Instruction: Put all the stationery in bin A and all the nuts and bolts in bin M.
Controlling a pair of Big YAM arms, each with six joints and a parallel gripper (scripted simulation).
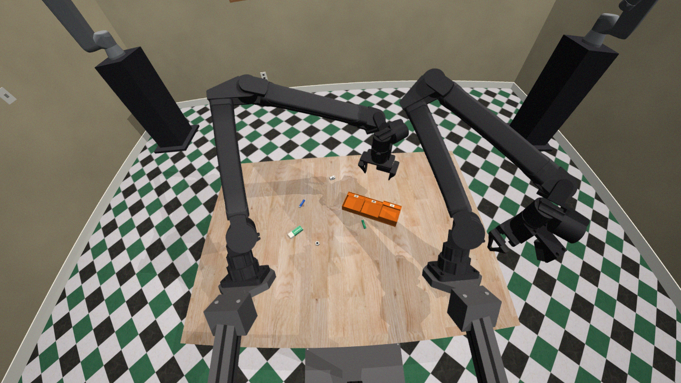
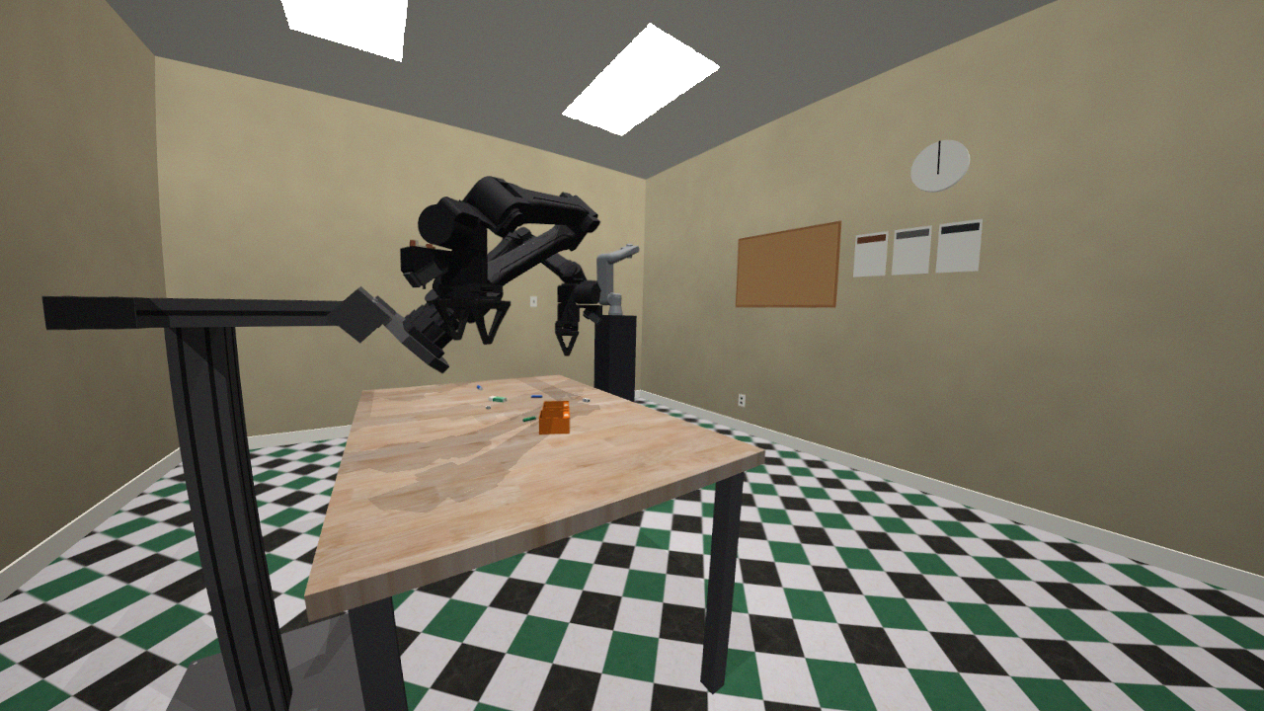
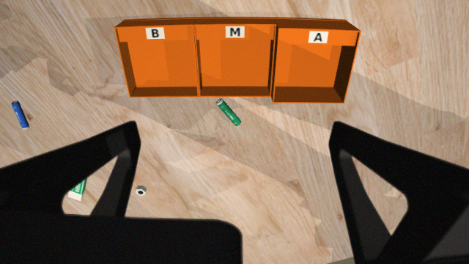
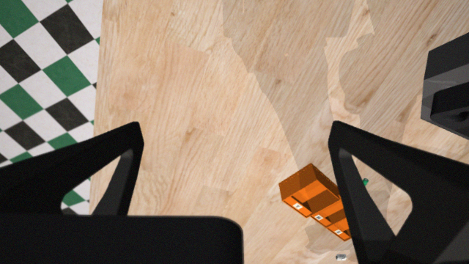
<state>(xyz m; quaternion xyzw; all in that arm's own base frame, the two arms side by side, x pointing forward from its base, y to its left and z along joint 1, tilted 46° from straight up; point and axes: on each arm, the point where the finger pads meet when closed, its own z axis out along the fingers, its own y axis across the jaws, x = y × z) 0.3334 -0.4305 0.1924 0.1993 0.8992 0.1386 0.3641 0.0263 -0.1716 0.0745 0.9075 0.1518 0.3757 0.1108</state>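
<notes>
Right now my left hand is 140 mm past the eraser, 350 mm to the right of it and 210 mm above it. Round my left hand: hex nut 190 mm behind, 250 mm to the left, 210 mm below; pencil sharpener 160 mm ahead, 190 mm to the left, 210 mm below; green cylinder 100 mm behind, 50 mm to the left, 210 mm below.
</notes>
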